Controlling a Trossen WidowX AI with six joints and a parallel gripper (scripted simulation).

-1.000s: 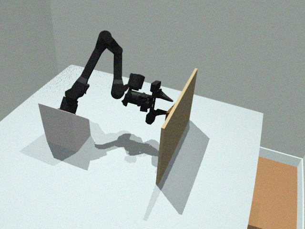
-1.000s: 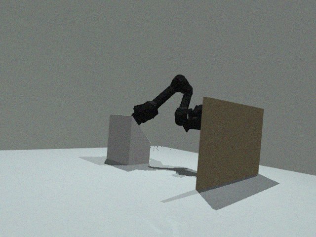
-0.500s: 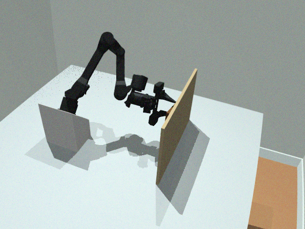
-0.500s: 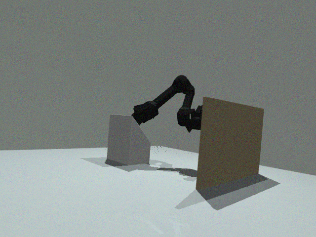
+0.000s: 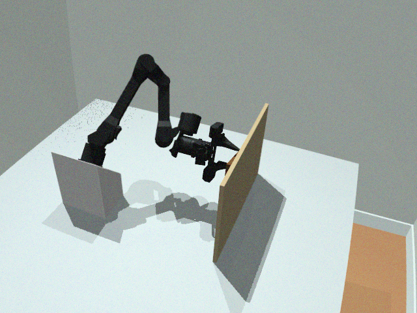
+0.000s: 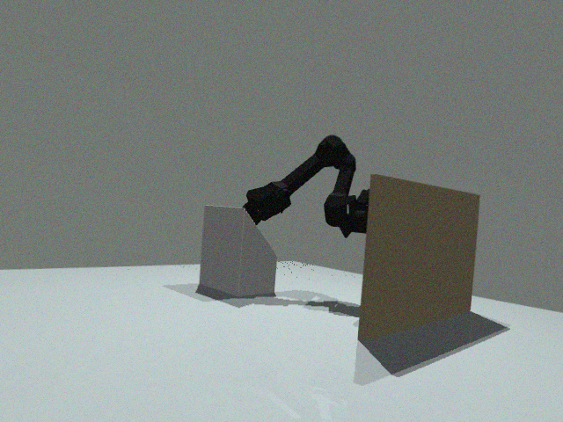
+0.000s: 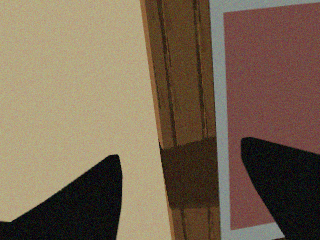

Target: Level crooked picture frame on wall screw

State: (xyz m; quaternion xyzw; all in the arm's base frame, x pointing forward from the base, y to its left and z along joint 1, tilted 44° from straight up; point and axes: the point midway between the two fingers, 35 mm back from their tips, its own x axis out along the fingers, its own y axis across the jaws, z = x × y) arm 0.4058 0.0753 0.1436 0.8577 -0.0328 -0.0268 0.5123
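My gripper tip is 10 mm short of the picture frame, 20 mm to the left of it and 50 mm above it. Also, from my gripper tip: tan wall board 20 mm ahead, 10 mm to the right, 60 mm below.
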